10 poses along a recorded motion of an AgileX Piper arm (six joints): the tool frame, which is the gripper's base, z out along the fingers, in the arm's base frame.
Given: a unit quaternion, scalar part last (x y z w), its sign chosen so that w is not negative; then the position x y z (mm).
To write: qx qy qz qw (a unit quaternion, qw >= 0); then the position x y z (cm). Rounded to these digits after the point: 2 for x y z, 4 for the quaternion.
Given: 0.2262, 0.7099, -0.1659, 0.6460, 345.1, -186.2, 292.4
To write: 0.2262, 0.7099, -0.1659, 0.6460, 34.51, -18.62, 29.24
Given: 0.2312, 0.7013, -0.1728, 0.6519, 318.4, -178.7, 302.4
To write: 0.2312, 0.7013, -0.1728, 0.6519, 31.84, -17.87, 30.24
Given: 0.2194, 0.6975, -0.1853, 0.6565, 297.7, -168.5, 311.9
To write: 0.2194, 0.6975, -0.1853, 0.6565, 29.77, -16.85, 31.19
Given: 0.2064, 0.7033, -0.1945, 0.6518, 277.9, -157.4, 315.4
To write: 0.2064, 0.7033, -0.1945, 0.6518, 27.79, -15.74, 31.54
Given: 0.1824, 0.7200, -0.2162, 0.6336, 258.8, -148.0, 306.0
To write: 0.1824, 0.7200, -0.2162, 0.6336, 25.88, -14.80, 30.60
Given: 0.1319, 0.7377, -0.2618, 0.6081, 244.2, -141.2, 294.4
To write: 0.1319, 0.7377, -0.2618, 0.6081, 24.42, -14.12, 29.44
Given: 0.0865, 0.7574, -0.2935, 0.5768, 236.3, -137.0, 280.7
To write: 0.0865, 0.7574, -0.2935, 0.5768, 23.63, -13.70, 28.07
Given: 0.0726, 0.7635, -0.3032, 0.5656, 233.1, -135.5, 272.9
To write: 0.0726, 0.7635, -0.3032, 0.5656, 23.31, -13.55, 27.29
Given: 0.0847, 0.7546, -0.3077, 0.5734, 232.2, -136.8, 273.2
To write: 0.0847, 0.7546, -0.3077, 0.5734, 23.22, -13.68, 27.32
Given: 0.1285, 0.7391, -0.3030, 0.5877, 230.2, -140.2, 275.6
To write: 0.1285, 0.7391, -0.3030, 0.5877, 23.02, -14.02, 27.56
